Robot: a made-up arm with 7 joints.
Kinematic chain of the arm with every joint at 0, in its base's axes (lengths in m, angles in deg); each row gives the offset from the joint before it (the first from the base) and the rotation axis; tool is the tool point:
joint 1: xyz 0 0 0.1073 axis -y
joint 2: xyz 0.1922 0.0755 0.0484 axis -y
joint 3: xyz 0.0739 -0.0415 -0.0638 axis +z
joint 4: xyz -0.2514 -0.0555 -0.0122 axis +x
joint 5: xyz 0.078 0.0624 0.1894 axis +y
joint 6: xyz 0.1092 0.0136 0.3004 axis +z
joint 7: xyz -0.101 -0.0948 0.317 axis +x
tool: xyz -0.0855 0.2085 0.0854
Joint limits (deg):
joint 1: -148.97..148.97
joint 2: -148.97..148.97
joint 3: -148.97..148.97
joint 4: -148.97..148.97
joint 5: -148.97..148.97
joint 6: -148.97..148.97
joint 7: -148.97..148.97
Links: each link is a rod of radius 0.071 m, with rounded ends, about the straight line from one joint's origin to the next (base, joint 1, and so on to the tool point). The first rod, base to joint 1, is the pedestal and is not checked.
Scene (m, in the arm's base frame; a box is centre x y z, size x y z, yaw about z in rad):
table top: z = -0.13
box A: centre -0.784 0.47 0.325 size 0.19 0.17 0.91 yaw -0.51
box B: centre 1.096 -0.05 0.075 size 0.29 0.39 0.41 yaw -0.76
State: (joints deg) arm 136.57 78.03 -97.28 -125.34 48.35 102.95 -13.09
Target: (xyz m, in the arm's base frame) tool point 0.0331 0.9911 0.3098
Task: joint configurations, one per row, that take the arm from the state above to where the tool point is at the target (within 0.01 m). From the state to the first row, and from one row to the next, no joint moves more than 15 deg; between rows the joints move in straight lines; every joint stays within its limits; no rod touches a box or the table.
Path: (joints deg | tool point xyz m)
1: 128.60 76.80 -94.64 -131.25 43.37 89.80 -13.06 | -0.8681 -0.2692 0.3771
2: 120.62 75.56 -92.00 -137.16 38.39 76.64 -13.03 | -0.8434 -0.1704 0.6324
3: 112.65 74.33 -89.36 -143.06 33.42 63.49 -12.99 | -0.7154 -0.0741 0.8800
4: 104.67 73.10 -86.72 -148.97 28.44 50.33 -12.96 | -0.4937 0.0113 1.0793
5: 104.87 80.00 -76.02 -148.97 14.62 54.90 -10.27 | -0.5909 0.2285 1.0500
6: 105.06 86.90 -65.32 -148.97 0.79 59.47 -7.57 | -0.5955 0.4373 0.9985
7: 105.26 93.80 -54.62 -148.97 -13.03 64.04 -4.87 | -0.5138 0.6027 0.9553
8: 105.45 100.71 -43.92 -148.97 -26.85 68.60 -2.18 | -0.3702 0.6969 0.9425
9: 105.65 107.61 -33.22 -148.97 -40.68 73.17 0.52 | -0.2002 0.7035 0.9668
10: 105.84 114.51 -22.52 -148.97 -54.50 77.74 3.22 | -0.0402 0.6194 1.0184
11: 106.42 102.36 -22.26 -135.61 -48.78 80.87 7.35 | 0.0444 0.7456 0.9045
12: 107.00 90.21 -21.99 -122.26 -43.06 84.00 11.49 | 0.0981 0.8601 0.7384
13: 107.58 78.06 -21.72 -108.90 -37.33 87.13 15.63 | 0.0995 0.9469 0.5321
14: 108.15 65.91 -21.46 -95.55 -31.61 90.26 19.76 | 0.0330 0.9911 0.3099

